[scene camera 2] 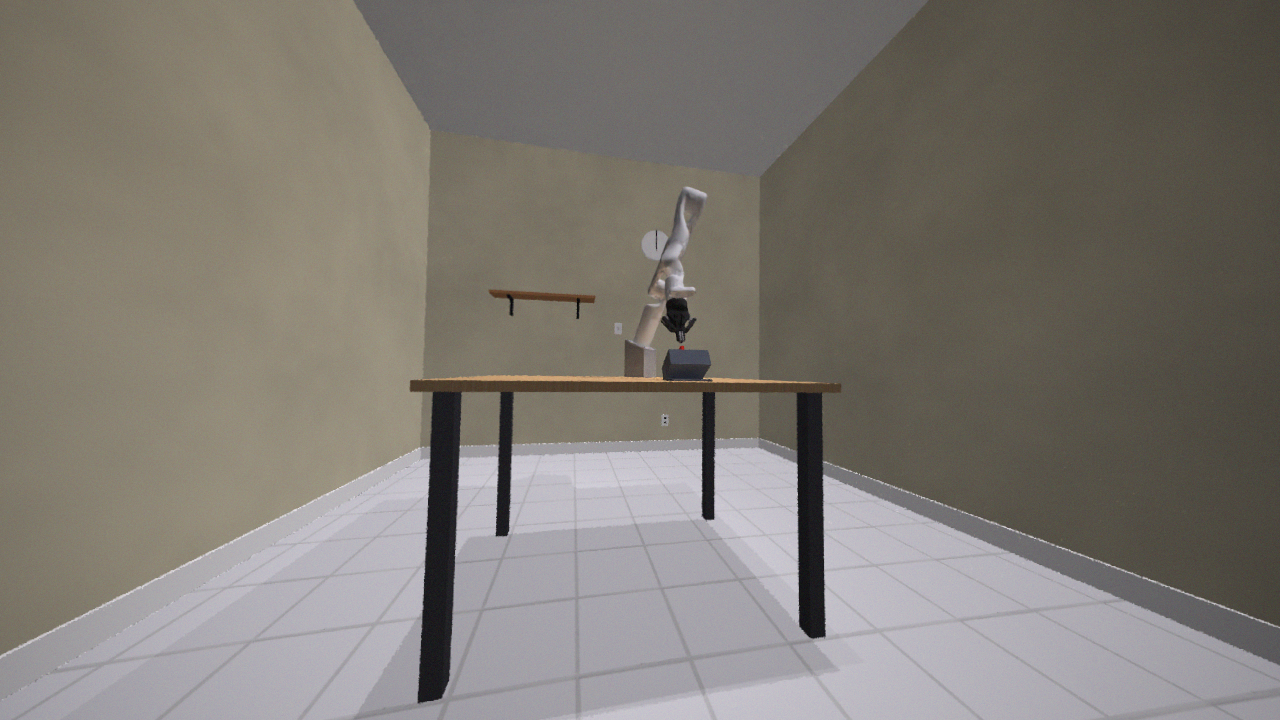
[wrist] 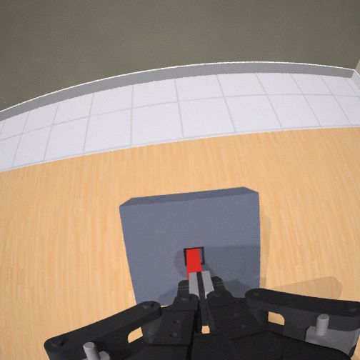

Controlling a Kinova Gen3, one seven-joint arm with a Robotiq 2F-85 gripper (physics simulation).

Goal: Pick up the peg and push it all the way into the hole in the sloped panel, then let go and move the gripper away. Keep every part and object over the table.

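Seen in the pictures: gripper, fingertip midpoint: (scene camera 2: 681, 342); arm's base at its link origin: (scene camera 2: 640, 344).
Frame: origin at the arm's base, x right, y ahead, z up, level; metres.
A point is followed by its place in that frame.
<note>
The red peg (scene camera 2: 682, 347) {x -0.071, y 0.563, z -0.053 m} (wrist: 193, 261) stands partly in the square hole of the dark grey-blue sloped panel (scene camera 2: 686, 364) {x -0.058, y 0.664, z -0.113 m} (wrist: 155, 230), with a length of it sticking out. In the wrist view its near end is hidden behind my fingertips. My gripper (scene camera 2: 680, 337) {x -0.067, y 0.562, z -0.035 m} (wrist: 199, 283) is shut with its fingertips together and nothing between them. It points down over the panel, at the peg's outer end; whether the tips touch the peg I cannot tell.
The panel block stands on the wooden table (scene camera 2: 537, 385) {x 0.363, y 0.807, z -0.176 m} (wrist: 60, 215). In the wrist view the table's edge lies beyond the block, with the tiled floor (wrist: 155, 110) past it. The arm's base (scene camera 2: 639, 359) {x 0.014, y 0.067, z -0.078 m} stands behind and left of the block in the scene view.
</note>
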